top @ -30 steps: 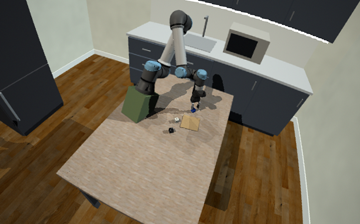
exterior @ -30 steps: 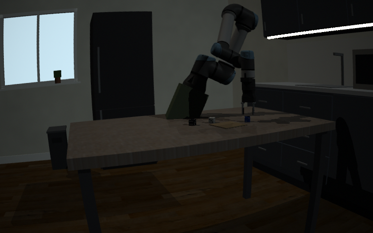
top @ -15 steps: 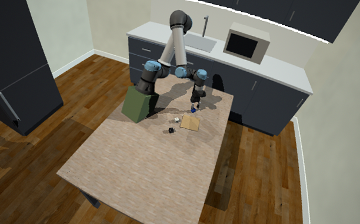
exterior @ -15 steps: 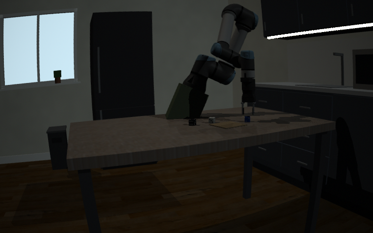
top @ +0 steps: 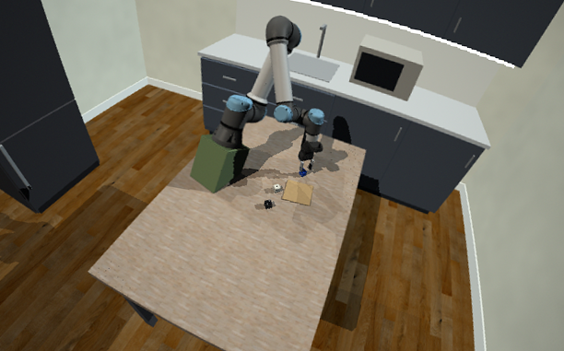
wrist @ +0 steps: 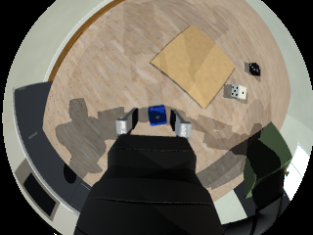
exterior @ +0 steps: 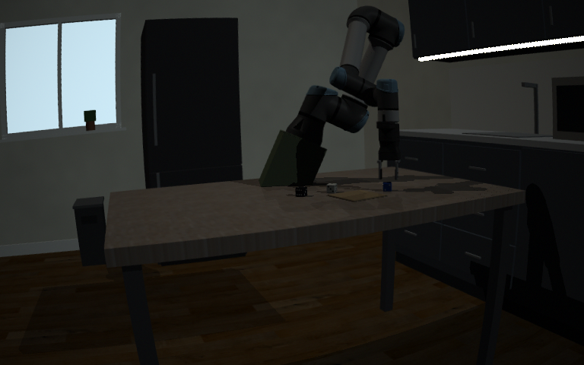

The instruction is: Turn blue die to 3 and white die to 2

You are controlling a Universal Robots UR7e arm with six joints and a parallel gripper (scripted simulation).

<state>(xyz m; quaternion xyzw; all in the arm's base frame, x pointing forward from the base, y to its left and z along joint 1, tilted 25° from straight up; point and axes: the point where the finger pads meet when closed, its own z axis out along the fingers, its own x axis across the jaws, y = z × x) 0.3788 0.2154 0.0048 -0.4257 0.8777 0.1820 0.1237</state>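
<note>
My gripper is now 40 mm above the blue die and 10 mm past it. From my hand the other things lie so: black die (300 mm to the right, 50 mm behind, 40 mm below); white die (190 mm to the right, 70 mm behind, 40 mm below); tan mat (130 mm to the right, 60 mm below, 30 mm ahead).
</note>
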